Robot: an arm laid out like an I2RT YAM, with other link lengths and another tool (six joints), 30 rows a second.
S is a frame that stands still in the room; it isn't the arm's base.
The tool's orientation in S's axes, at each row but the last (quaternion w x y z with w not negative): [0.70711, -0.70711, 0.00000, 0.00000]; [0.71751, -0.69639, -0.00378, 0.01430]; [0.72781, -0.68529, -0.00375, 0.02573]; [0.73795, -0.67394, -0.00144, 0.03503]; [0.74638, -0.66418, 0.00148, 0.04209]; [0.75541, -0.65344, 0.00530, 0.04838]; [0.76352, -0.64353, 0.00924, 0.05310]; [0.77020, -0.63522, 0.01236, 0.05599]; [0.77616, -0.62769, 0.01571, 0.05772]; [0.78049, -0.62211, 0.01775, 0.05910]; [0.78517, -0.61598, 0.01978, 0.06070]
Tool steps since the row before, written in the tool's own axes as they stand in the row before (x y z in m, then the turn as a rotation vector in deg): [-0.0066, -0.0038, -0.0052, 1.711, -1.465, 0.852]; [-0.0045, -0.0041, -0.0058, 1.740, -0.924, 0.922]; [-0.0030, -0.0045, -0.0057, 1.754, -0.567, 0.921]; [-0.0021, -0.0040, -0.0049, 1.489, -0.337, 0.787]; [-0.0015, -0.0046, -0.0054, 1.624, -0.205, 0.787]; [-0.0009, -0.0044, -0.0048, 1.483, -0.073, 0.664]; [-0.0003, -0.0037, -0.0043, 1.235, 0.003, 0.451]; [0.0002, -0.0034, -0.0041, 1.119, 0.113, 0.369]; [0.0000, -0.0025, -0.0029, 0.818, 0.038, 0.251]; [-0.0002, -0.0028, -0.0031, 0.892, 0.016, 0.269]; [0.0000, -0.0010, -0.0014, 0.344, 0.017, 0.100]
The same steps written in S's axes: [-0.0066, -0.0052, 0.0038, 1.711, 0.852, 1.465]; [-0.0043, -0.0060, 0.0040, 1.730, 0.939, 0.926]; [-0.0026, -0.0061, 0.0042, 1.732, 0.960, 0.569]; [-0.0017, -0.0053, 0.0036, 1.463, 0.833, 0.340]; [-0.0009, -0.0060, 0.0040, 1.589, 0.856, 0.201]; [-0.0003, -0.0054, 0.0037, 1.445, 0.744, 0.063]; [0.0003, -0.0049, 0.0029, 1.203, 0.530, -0.027]; [0.0008, -0.0046, 0.0025, 1.081, 0.462, -0.140]; [0.0004, -0.0033, 0.0018, 0.796, 0.310, -0.063]; [0.0003, -0.0036, 0.0020, 0.871, 0.328, -0.045]; [0.0002, -0.0016, 0.0006, 0.335, 0.125, -0.029]
